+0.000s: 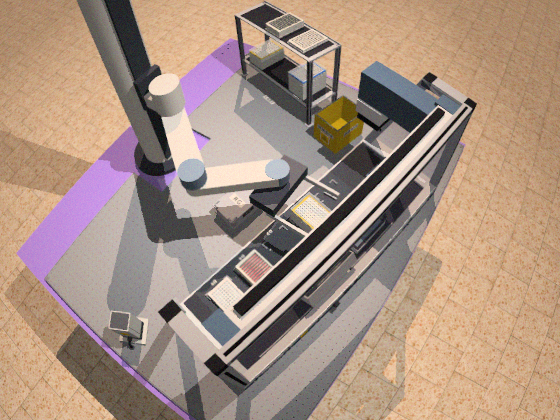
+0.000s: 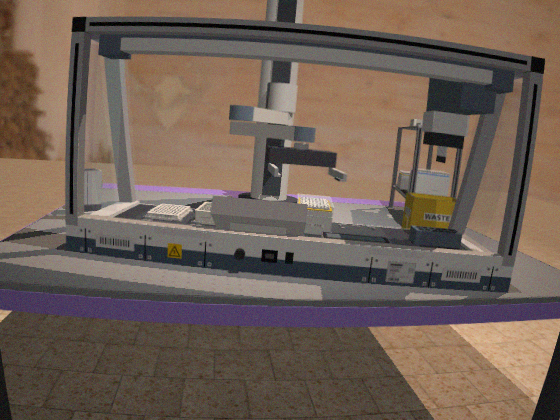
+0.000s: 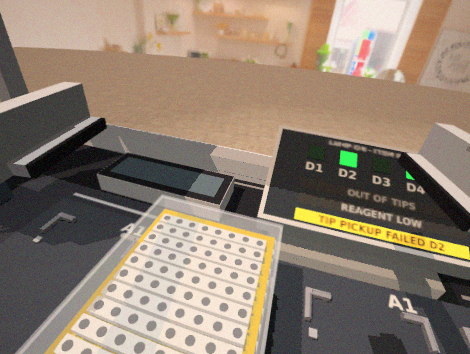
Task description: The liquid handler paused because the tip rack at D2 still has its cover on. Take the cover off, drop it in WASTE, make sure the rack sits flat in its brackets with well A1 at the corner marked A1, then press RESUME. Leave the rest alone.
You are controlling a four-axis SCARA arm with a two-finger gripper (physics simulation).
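Seen in the pictures: gripper, between the fingertips: (image 1: 324, 216) (image 2: 311, 175) (image 3: 253, 121); arm's base, origin of its link: (image 1: 162, 151).
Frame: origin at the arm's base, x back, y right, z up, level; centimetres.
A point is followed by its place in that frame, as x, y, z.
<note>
The tip rack (image 1: 311, 212) @(-69.7, -2.4, 13.9) (image 2: 318, 221) (image 3: 175, 280) @(-71.3, -3.1, 13.8) has a yellow-edged top with rows of holes. Its clear cover (image 3: 276, 250) @(-74.0, 2.0, 13.6) is on it. The printed A1 mark (image 3: 131, 229) shows beside the rack's far left corner; whether the rack sits flat is unclear. My gripper (image 1: 307, 205) (image 2: 306, 172) @(-75.4, -0.3, 20.5) (image 3: 253, 121) @(-75.4, -0.3, 20.5) is open and empty above the rack, one finger off each side. The yellow WASTE bin (image 1: 338, 131) @(-60.5, -35.5, 14.7) (image 2: 429, 210) stands beyond the deck's end. The status panel (image 3: 350, 192) @(-81.8, 9.1, 12.8) reads TIP PICKUP FAILED D2, with the D2 lamp green. A RESUME label is not readable.
The gantry beam (image 1: 340, 209) @(-84.7, 12.0, 52.3) (image 2: 300, 54) @(-92.4, 7.8, 45.4) spans the deck, with a blue head (image 1: 395, 95) @(-79.4, -30.0, 49.5) (image 2: 450, 96) near the bin. A red-striped rack (image 1: 254, 267) @(-64.3, 21.3, 9.2) and a white plate (image 1: 226, 294) (image 2: 170, 212) sit along the deck. A shelf rack (image 1: 309, 95) @(-44.2, -41.8, 19.1) stands behind the bin.
</note>
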